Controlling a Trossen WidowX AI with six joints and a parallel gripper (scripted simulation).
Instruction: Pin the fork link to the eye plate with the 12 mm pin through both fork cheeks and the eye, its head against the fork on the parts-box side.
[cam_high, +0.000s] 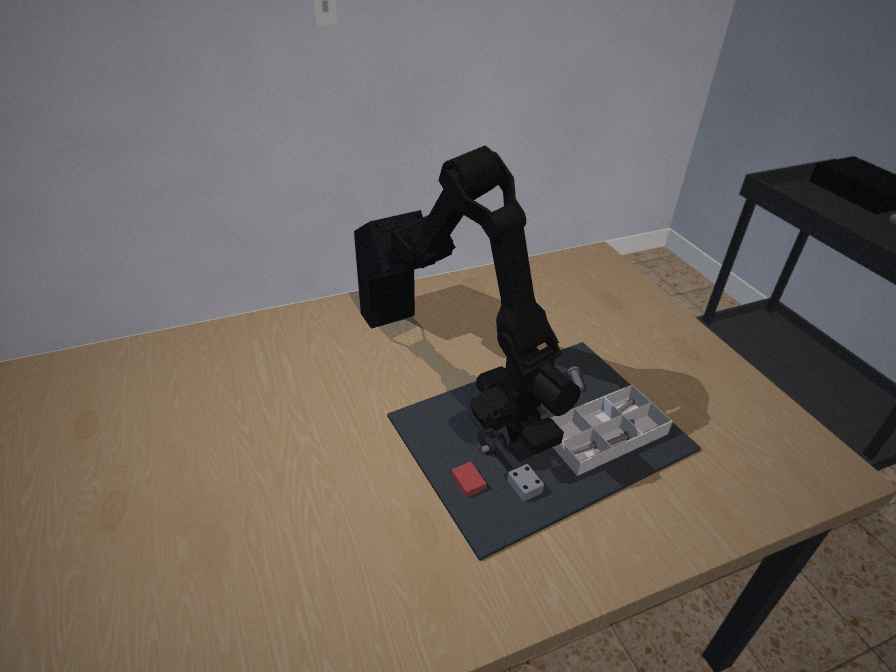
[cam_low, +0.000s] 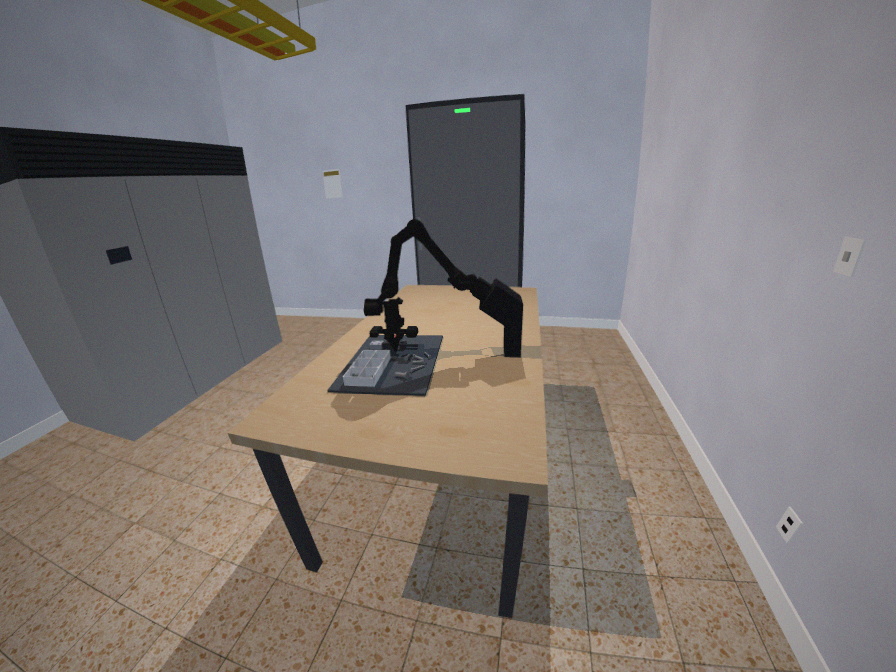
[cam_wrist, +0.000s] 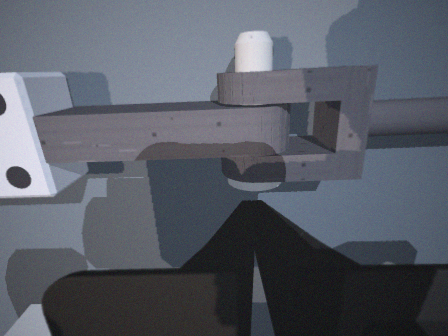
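My gripper is now 40 mm to the left of the eye plate, 30 mm above it and 20 mm short of it. Also, from my hand: light grey headed pin 60 mm behind, 50 mm to the left, 30 mm below; then mat 60 mm to the left, 40 mm below; then grey pin 40 mm to the right, 30 mm below.
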